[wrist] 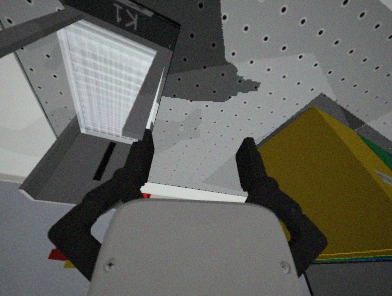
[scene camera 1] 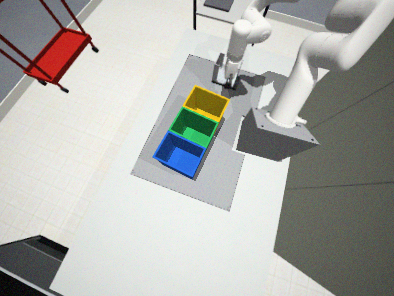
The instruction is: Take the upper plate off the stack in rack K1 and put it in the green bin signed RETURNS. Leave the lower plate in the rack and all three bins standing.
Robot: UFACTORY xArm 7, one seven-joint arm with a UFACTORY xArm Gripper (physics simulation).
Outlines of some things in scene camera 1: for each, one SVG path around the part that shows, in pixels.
A yellow bin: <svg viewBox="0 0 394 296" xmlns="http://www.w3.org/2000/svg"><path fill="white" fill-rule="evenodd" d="M195 85L184 102L183 107L220 123L230 99Z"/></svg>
A green bin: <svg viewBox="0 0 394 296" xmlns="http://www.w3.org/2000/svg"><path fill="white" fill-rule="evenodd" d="M182 106L168 131L205 147L204 156L219 122Z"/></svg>
